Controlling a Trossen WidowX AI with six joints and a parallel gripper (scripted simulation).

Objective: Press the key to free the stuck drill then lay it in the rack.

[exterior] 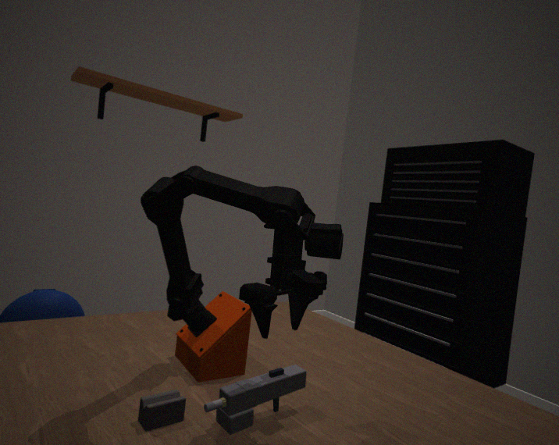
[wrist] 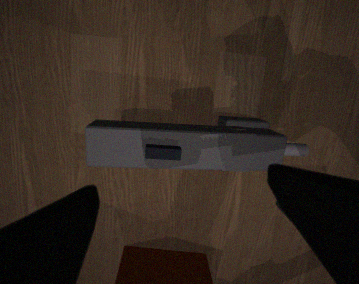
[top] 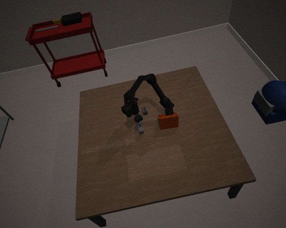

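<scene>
Right now my gripper tip is 80 mm to the left of the drill and 110 mm above it. Also, from my gripper tip: grey housing block 10 mm behind, 20 mm to the right, 120 mm below; then small dark key 10 mm behind, 10 mm to the left, 110 mm below; then small grey rack 60 mm behind, 200 mm to the right, 140 mm below.
</scene>
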